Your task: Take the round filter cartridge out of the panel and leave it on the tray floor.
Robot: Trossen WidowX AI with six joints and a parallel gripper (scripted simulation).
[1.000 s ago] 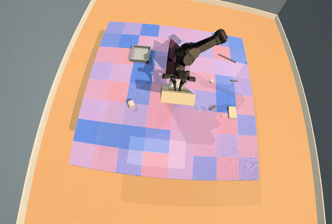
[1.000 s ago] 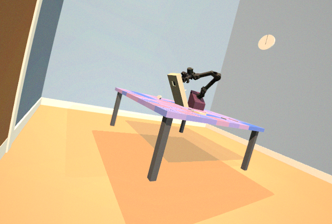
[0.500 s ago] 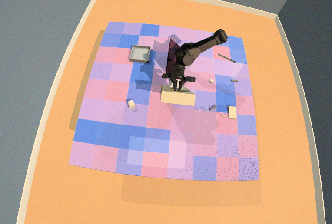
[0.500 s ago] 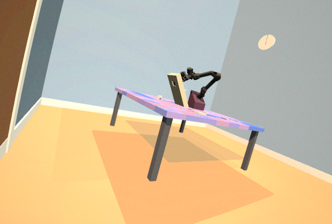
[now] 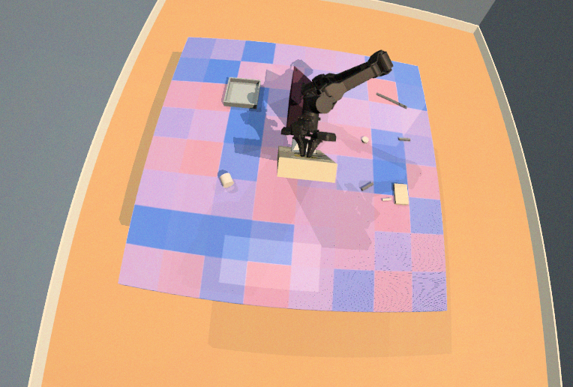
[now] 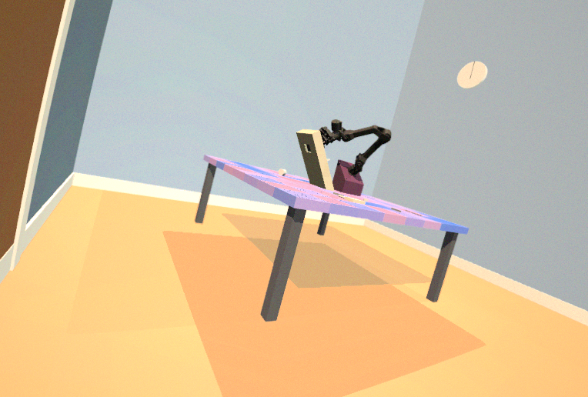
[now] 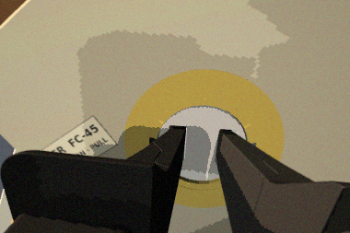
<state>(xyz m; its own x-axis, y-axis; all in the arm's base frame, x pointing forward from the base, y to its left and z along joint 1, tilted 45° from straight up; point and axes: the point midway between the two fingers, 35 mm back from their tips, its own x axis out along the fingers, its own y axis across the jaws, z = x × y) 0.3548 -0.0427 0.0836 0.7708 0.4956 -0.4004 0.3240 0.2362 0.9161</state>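
The round filter cartridge is 10 mm ahead of my gripper tip and 10 mm below it. Also, from my gripper tip: grey tray: 420 mm behind, 320 mm to the right, 240 mm below; then cream service panel: 40 mm behind, 80 mm below; then cream block: 60 mm behind, 450 mm to the left, 240 mm below.
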